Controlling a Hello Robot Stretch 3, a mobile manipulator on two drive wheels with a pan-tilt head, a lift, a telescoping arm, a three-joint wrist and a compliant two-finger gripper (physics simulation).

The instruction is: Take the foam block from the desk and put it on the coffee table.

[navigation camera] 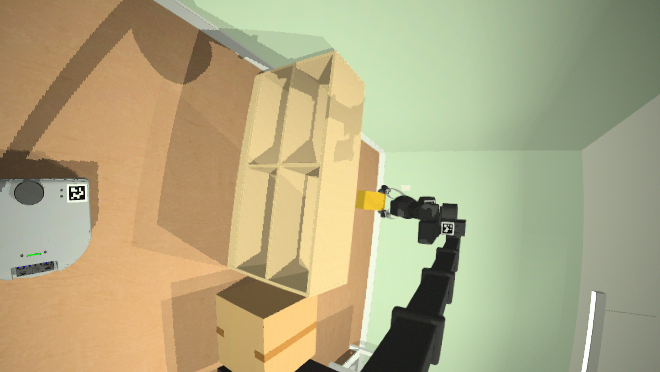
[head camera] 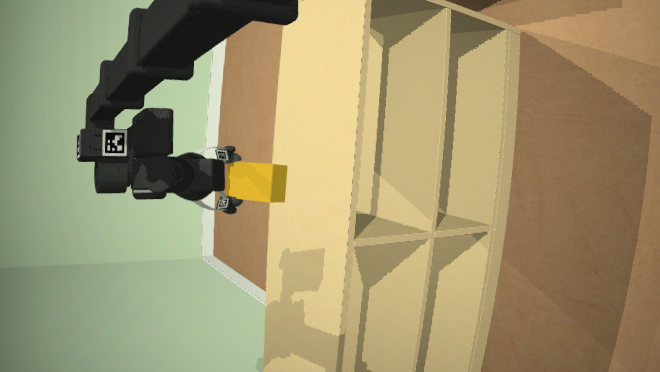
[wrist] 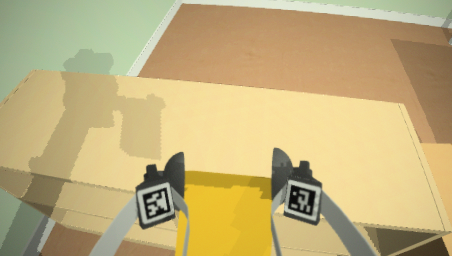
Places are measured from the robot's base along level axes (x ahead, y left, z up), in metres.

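Pixels of known places: gripper, fingertip midpoint: (navigation camera: 381, 201) (head camera: 233, 179); robot's base, origin of the base link: (navigation camera: 30, 191).
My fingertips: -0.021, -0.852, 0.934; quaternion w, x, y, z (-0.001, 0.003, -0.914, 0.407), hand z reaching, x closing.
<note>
For each thing: its top centre in the pictures, then the offset to it from my fingertips, as dx, dy, dz. Level surfaces: height alone.
- yellow foam block, middle of its top: (head camera: 232, 181) (navigation camera: 383, 201) +0.005, +0.044, +0.023
- cardboard box, middle of its top: (navigation camera: 293, 339) -0.845, -0.137, -0.527
- brown floor, its level: dz -0.933
The yellow foam block (head camera: 252, 182) (navigation camera: 370, 200) (wrist: 227, 220) is held between the two fingertips of my gripper (head camera: 231, 179) (navigation camera: 384, 201) (wrist: 228, 169), which is shut on it. The block is held up in the air near a low pale wood shelf unit (head camera: 320, 125) (navigation camera: 337, 200) (wrist: 225, 115) with open compartments. In the wrist view the block's far end overlaps the front part of the unit's top. Its exact height above the top is hard to tell. I cannot make out a desk, and cannot tell whether the shelf unit is the coffee table.
A cardboard box (navigation camera: 240, 325) stands at one end of the shelf unit in the navigation view. My grey base (navigation camera: 45, 225) is at the left of that view. A green wall (head camera: 75, 225) (navigation camera: 500, 200) stands behind the unit, with a strip of brown floor (head camera: 250, 100) between them.
</note>
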